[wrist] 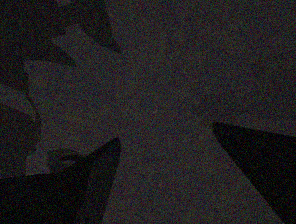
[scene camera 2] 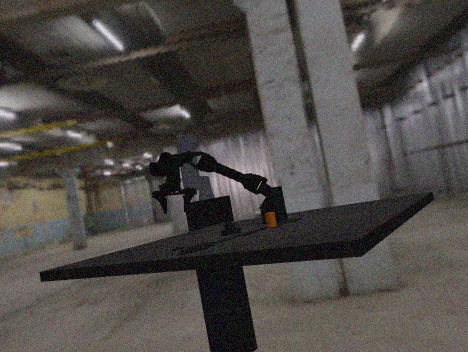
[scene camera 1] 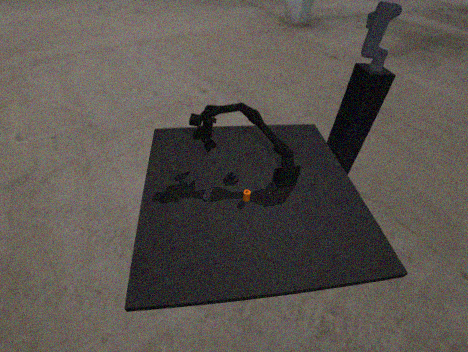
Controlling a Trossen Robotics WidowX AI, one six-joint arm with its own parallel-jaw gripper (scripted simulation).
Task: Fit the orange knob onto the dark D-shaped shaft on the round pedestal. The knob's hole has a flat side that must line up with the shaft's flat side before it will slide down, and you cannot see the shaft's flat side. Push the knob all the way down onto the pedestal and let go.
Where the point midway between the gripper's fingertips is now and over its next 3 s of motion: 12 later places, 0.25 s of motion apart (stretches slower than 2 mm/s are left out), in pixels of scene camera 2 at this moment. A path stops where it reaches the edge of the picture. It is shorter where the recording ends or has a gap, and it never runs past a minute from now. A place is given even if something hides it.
My gripper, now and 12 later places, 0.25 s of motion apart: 175, 213; 177, 212; 181, 211; 198, 206; 227, 200; 252, 197; 266, 199; 267, 204; 268, 207; 269, 210; 269, 213; 270, 216; 271, 219
